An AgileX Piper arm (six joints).
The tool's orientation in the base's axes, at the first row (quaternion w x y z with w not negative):
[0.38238 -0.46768 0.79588 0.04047]
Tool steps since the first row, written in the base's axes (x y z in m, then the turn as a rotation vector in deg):
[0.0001 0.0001 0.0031 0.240 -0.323 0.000]
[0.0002 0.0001 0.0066 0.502 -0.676 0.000]
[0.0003 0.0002 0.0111 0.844 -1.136 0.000]
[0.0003 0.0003 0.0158 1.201 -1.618 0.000]
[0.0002 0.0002 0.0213 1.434 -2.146 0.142]
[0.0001 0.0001 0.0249 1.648 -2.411 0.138]
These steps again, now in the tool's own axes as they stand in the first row. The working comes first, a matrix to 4 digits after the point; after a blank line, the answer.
The tool's axes in the first row as the columns of a matrix, in the base's axes (used below as rounded here):
[-0.2701 -0.7754 0.5708]
[-0.7135 0.5593 0.4221]
[-0.6465 -0.2932 -0.7043]

[-0.0021 -0.0009 -0.0021 0.166 -0.367 0.001]
[-0.0044 -0.0020 -0.0045 0.347 -0.767 0.001]
[-0.0074 -0.0034 -0.0076 0.583 -1.290 0.002]
[-0.0105 -0.0047 -0.0108 0.830 -1.836 0.003]
[-0.0140 -0.0063 -0.0148 1.052 -2.354 -0.187]
[-0.0162 -0.0073 -0.0174 1.186 -2.667 -0.174]

